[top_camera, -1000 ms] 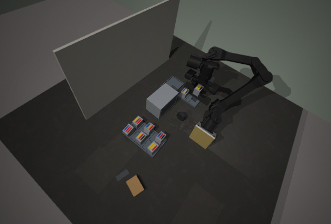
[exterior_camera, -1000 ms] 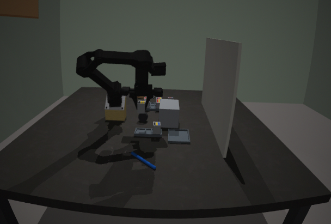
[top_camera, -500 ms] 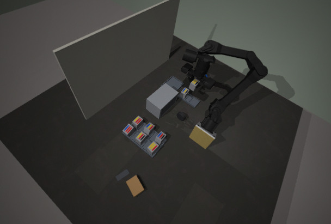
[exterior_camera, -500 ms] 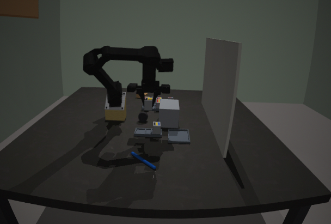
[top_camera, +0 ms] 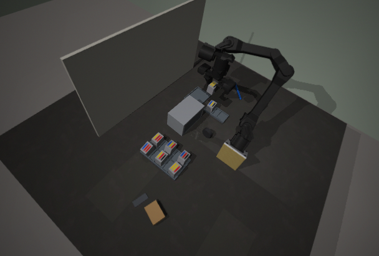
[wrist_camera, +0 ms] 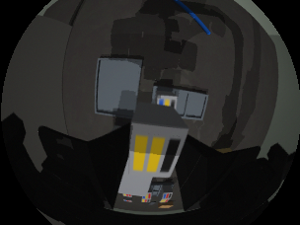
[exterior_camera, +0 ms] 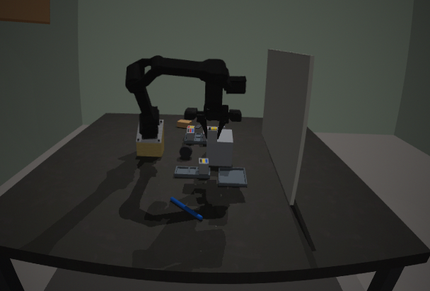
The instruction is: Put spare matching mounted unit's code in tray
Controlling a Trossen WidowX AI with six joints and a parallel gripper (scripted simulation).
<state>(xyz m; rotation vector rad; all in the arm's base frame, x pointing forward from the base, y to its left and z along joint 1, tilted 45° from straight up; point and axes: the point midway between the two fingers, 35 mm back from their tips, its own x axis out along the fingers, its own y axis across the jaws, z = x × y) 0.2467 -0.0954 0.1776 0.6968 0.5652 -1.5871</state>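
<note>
Now: gripper tip 140 mm above the dark tray, 70 mm short of it and 20 mm to the left of it. From my gripper tip the other things lie so: grey spare 20 mm above; then blue pen 220 mm to the right, 130 mm below, 90 mm behind; then grey mounted unit 170 mm to the left, 90 mm below, 50 mm ahead.
</note>
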